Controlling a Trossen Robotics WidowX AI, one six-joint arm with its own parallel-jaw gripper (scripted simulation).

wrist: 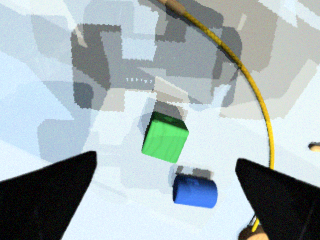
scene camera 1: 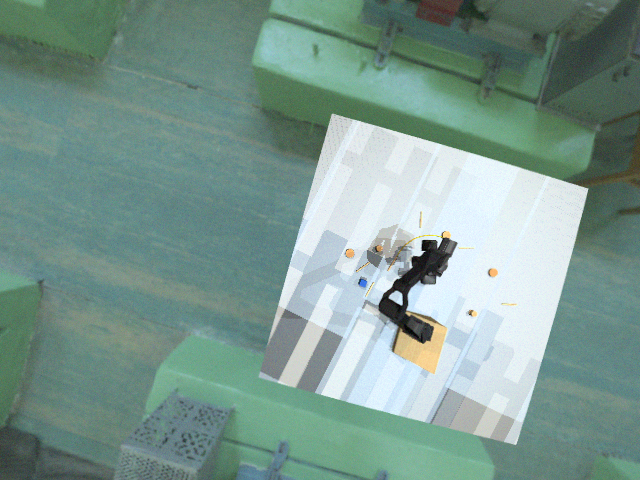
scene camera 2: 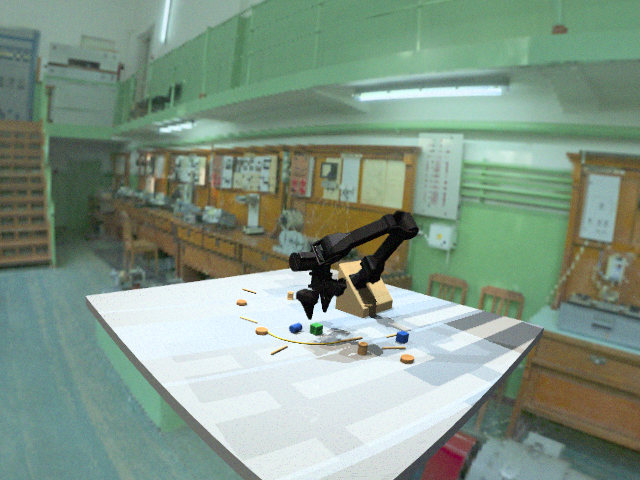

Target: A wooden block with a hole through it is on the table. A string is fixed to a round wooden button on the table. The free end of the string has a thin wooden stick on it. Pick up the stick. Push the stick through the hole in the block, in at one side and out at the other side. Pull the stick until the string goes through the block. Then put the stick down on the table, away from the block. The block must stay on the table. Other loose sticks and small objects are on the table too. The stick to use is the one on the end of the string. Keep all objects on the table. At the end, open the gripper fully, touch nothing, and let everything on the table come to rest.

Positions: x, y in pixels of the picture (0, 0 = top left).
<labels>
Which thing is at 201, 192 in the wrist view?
A blue cylinder.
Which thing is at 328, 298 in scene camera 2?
My gripper.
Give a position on a green cube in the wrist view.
165, 137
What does my gripper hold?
Nothing.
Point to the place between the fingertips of my gripper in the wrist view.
167, 161
</labels>
